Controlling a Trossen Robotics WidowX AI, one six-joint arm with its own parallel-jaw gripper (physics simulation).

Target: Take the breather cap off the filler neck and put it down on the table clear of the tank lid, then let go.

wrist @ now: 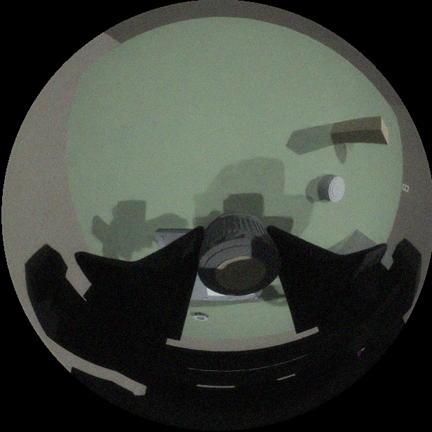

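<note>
The breather cap (234,252), dark and ribbed with a brownish disc on its near end, is between the two black fingers in the lower middle of the wrist view. My gripper (235,231) is shut on it. The cap is held up off the green table (165,100), and a shadow lies beyond it. The grey tank lid (169,239) shows in part behind the left finger and beneath the cap, with its pale patch below the cap. The fingers and cap hide much of the lid, and the filler neck does not show.
A dark round knob-like part (334,189) with a pale ringed face lies at the right. A brown block (357,131) lies beyond it. A grey box corner (357,242) shows behind the right finger. A small round part (200,317) lies near the bottom, between the fingers.
</note>
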